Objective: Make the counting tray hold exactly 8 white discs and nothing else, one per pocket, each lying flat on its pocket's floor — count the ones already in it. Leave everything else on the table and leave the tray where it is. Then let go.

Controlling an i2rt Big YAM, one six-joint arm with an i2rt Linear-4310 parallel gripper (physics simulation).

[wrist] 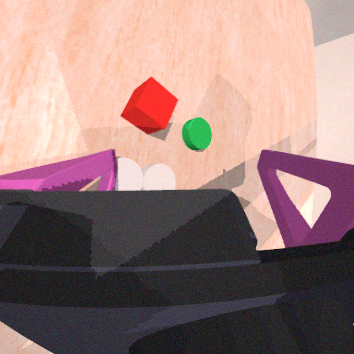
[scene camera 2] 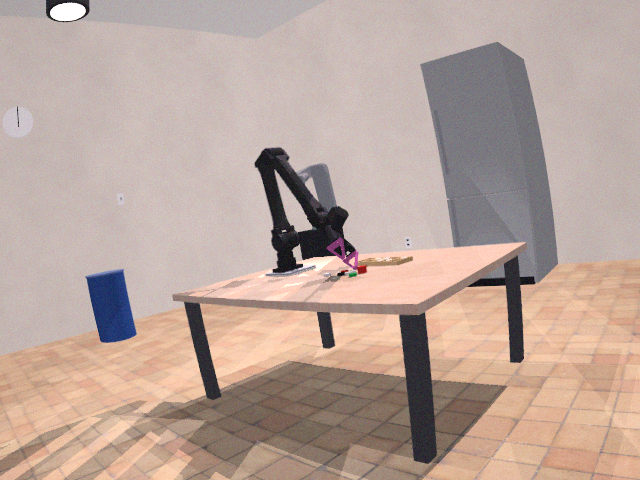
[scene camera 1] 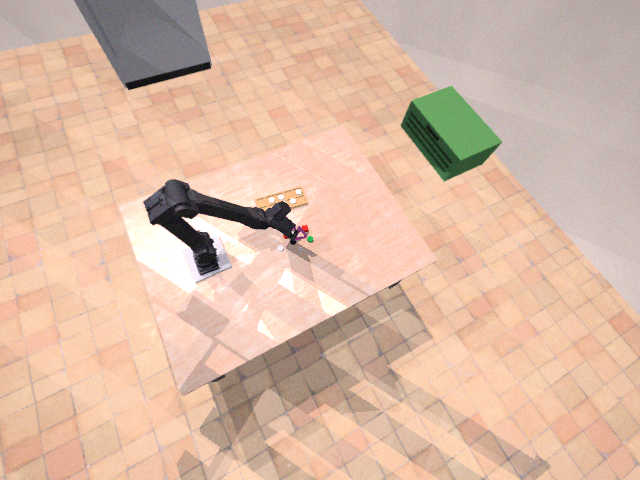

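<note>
The wooden counting tray [scene camera 1: 262, 202] [scene camera 2: 387, 262] has several white discs in its pockets; the arm may hide part of its near edge in the first scene view. My gripper [scene camera 1: 298, 237] [scene camera 2: 349, 265] [wrist: 190, 157] is open and empty, low over the loose pieces beside the tray. In the wrist view, two white discs, one on the left [wrist: 129, 174] and one beside it [wrist: 160, 176], lie near the left finger, partly hidden by the gripper body. Another white disc [scene camera 1: 280, 248] [scene camera 2: 326, 274] lies on the robot-base side of the gripper.
A red cube [scene camera 1: 305, 228] [scene camera 2: 362, 269] [wrist: 151, 102] and a green disc [scene camera 1: 310, 239] [scene camera 2: 352, 274] [wrist: 197, 134] lie just beyond the fingers. A second red piece [scene camera 1: 285, 236] and a small black piece [scene camera 1: 293, 242] are close to the gripper.
</note>
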